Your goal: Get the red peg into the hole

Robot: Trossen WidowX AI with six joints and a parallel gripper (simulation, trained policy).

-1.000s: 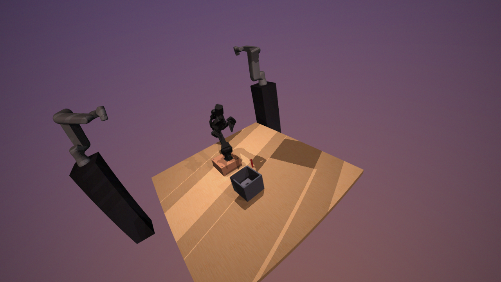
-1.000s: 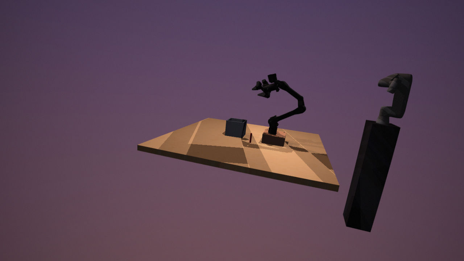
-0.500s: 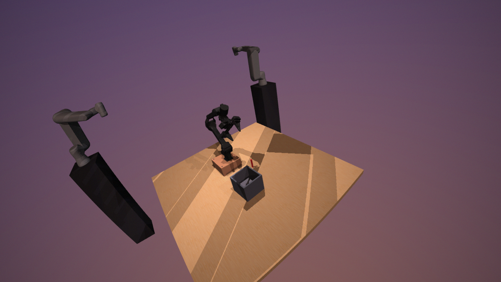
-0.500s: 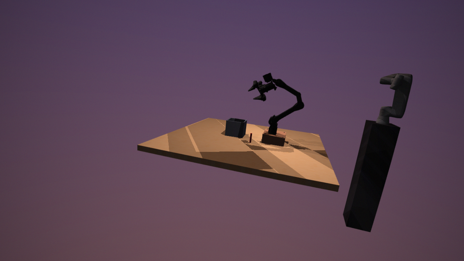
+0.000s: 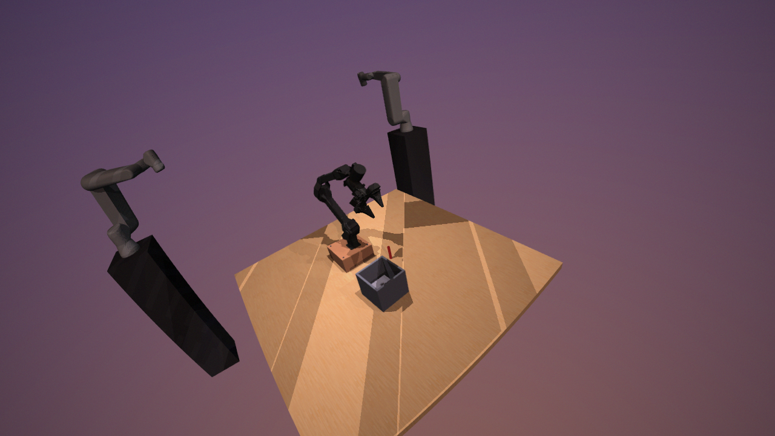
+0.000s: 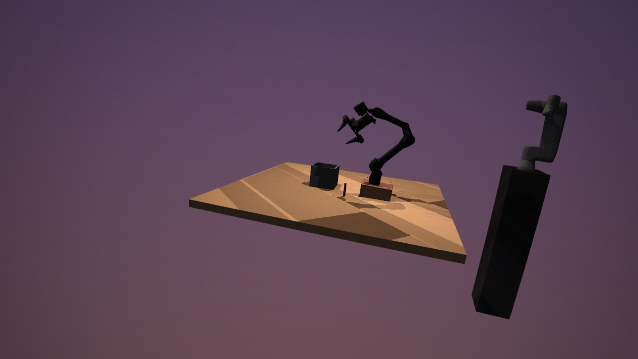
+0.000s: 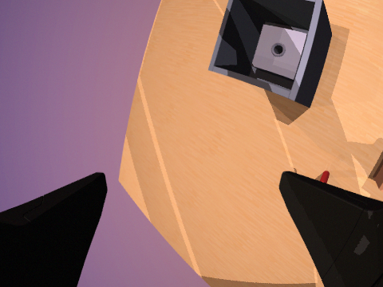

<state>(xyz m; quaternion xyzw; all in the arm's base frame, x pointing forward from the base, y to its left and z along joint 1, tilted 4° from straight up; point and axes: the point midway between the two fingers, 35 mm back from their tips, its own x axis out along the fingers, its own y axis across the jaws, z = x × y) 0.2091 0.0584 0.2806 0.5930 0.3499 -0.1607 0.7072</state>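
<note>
My gripper tip is now 300 mm above the red peg, 70 mm past it and 50 mm to the right of it. From my gripper tip the other things lie so: grey plate: 300 mm below, 120 mm to the right, 120 mm ahead.
</note>
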